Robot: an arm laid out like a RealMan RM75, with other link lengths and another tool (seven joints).
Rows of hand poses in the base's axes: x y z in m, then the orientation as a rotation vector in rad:
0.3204 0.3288 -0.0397 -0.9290 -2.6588 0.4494
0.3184 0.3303 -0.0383 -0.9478 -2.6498 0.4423
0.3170 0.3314 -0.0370 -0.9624 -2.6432 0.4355
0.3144 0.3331 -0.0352 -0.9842 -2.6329 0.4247
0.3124 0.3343 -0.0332 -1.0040 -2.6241 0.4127
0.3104 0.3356 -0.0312 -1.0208 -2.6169 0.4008
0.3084 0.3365 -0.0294 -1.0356 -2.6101 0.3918
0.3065 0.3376 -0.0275 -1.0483 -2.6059 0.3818
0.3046 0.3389 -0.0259 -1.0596 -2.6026 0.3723
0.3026 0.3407 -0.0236 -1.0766 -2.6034 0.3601
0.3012 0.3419 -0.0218 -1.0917 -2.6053 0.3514
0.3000 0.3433 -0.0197 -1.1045 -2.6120 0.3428
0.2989 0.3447 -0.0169 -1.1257 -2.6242 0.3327
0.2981 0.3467 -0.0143 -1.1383 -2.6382 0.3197
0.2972 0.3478 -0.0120 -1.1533 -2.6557 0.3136
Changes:
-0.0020 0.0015 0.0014 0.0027 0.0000 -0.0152
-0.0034 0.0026 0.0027 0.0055 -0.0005 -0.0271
-0.0060 0.0043 0.0045 0.0102 -0.0011 -0.0450
-0.0080 0.0055 0.0065 0.0159 -0.0026 -0.0614
-0.0100 0.0068 0.0085 0.0218 -0.0044 -0.0754
-0.0120 0.0077 0.0103 0.0260 -0.0055 -0.0877
-0.0139 0.0088 0.0122 0.0308 -0.0083 -0.0979
-0.0158 0.0101 0.0138 0.0355 -0.0112 -0.1069
-0.0178 0.0119 0.0161 0.0400 -0.0205 -0.1180
-0.0192 0.0131 0.0179 0.0424 -0.0296 -0.1270
-0.0204 0.0145 0.0200 0.0443 -0.0419 -0.1328
-0.0215 0.0159 0.0228 0.0443 -0.0628 -0.1413
-0.0223 0.0179 0.0254 0.0478 -0.0819 -0.1446
-0.0232 0.0190 0.0277 0.0455 -0.1042 -0.1469

